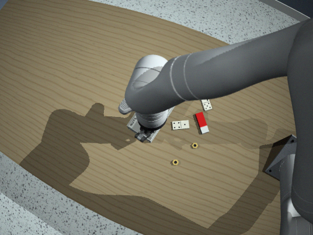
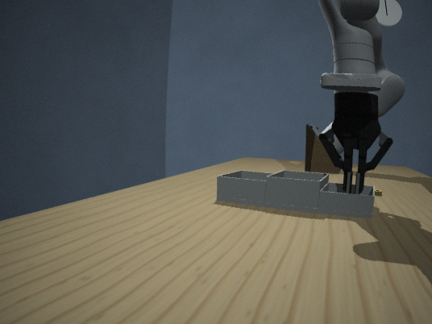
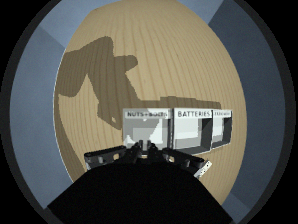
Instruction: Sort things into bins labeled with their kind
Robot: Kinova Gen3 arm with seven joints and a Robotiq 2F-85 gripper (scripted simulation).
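Right now the white eraser is 140 mm behind my hand, 60 mm to the right of it and 30 mm below it.
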